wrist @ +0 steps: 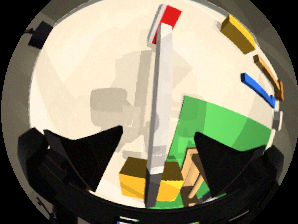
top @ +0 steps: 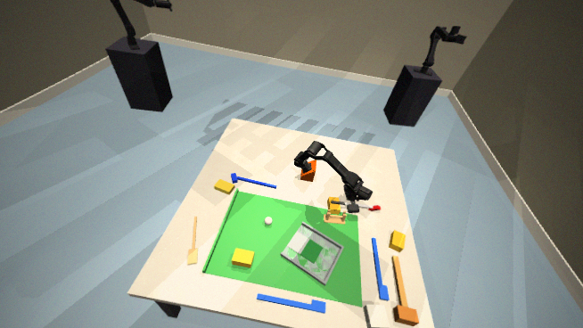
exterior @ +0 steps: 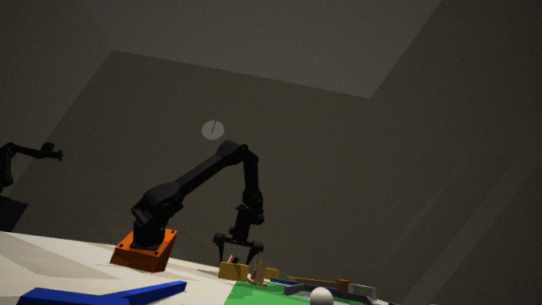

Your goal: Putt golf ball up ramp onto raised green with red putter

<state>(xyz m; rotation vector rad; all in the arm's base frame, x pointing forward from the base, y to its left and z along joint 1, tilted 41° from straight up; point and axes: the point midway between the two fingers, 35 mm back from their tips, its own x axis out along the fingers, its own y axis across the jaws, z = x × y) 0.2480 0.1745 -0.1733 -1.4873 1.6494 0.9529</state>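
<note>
Right now the red putter is 40 mm to the left of my gripper tip, 10 mm behind it and 10 mm above it. Also, from my gripper tip: small wooden stand 100 mm to the right, 80 mm ahead; then white golf ball 470 mm to the right, 130 mm ahead, 10 mm below; then green mat 350 mm to the right, 220 mm ahead, 30 mm below.
</note>
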